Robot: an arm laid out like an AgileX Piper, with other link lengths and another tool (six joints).
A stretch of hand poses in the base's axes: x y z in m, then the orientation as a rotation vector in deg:
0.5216 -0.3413 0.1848 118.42 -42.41 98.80
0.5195 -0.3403 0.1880 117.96 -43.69 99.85
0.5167 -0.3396 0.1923 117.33 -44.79 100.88
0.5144 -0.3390 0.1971 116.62 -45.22 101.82
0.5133 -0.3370 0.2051 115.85 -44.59 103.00
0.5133 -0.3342 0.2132 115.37 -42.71 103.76
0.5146 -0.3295 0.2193 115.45 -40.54 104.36
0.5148 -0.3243 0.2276 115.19 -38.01 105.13
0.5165 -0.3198 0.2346 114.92 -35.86 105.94
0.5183 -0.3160 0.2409 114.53 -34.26 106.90
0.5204 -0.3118 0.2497 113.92 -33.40 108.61
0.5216 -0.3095 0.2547 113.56 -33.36 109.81
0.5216 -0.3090 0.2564 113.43 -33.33 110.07
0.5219 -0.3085 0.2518 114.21 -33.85 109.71
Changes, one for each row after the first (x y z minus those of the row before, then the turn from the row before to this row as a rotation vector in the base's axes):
-0.0021 0.0010 0.0032 0.72 -1.04 -0.26
-0.0028 0.0007 0.0043 0.52 -1.04 -0.29
-0.0023 0.0006 0.0048 0.05 -0.88 -0.14
-0.0011 0.0020 0.0080 -0.58 -0.86 0.31
0.0000 0.0028 0.0081 -1.27 -0.29 0.72
0.0013 0.0047 0.0061 -1.14 0.02 1.10
0.0002 0.0052 0.0083 -1.50 -0.14 1.13
0.0017 0.0045 0.0070 -1.24 -0.24 1.03
0.0018 0.0038 0.0063 -0.92 -0.47 0.86
0.0021 0.0042 0.0088 -0.39 -1.12 0.85
0.0012 0.0023 0.0050 0.11 -0.85 0.44
0.0000 0.0005 0.0017 -0.02 -0.20 0.07
0.0003 0.0005 -0.0046 0.64 0.41 0.07

